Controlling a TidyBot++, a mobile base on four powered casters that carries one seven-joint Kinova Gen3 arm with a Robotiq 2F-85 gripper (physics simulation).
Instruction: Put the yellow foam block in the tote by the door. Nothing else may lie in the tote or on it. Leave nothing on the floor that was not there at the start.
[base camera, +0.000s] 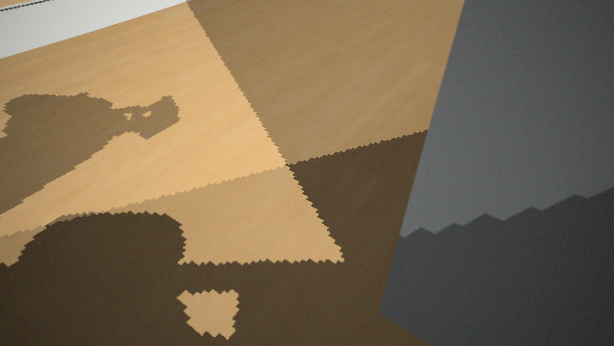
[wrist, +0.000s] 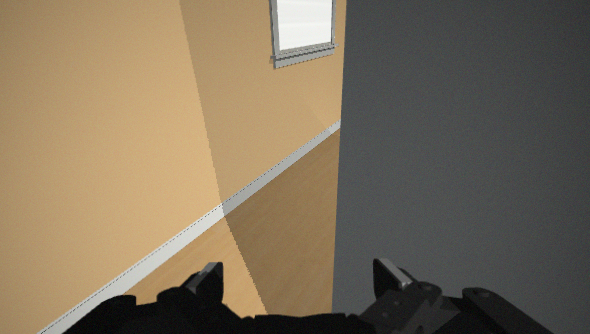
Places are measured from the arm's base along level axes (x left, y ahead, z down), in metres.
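Pixels of known places: gripper, fingertip midpoint: (wrist: 298, 277).
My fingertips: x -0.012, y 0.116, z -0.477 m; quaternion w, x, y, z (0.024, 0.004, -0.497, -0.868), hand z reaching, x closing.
Observation:
Behind a point stands the place of what it marks.
My gripper (wrist: 298, 277) {z -0.476, x -0.012, y 0.116 m} is open, with its two fingertips wide apart at the bottom of the wrist view and nothing between them. The yellow foam block, the tote and the door do not show in the base camera view or in the wrist view.
A tall dark grey panel (base camera: 520, 110) {z 0.143, x -0.102, y 0.258 m} (wrist: 465, 150) {z -0.502, x -0.164, y 0.213 m} stands close on the right. A tan wall (wrist: 100, 125) {z -0.309, x 0.639, y 0.949 m} with a white baseboard (base camera: 75, 25) {z 0.374, x 0.575, y 1.015 m} (wrist: 170, 250) {z 0.359, x 0.585, y 1.002 m} runs along the left and back. A window (wrist: 305, 25) {z -0.586, x -0.201, y 2.120 m} is in the wall. Shadows fall on the wooden floor (base camera: 225, 125) {z 0.397, x 0.145, y 0.619 m} (wrist: 290, 225) {z 0.397, x -0.013, y 1.171 m}.

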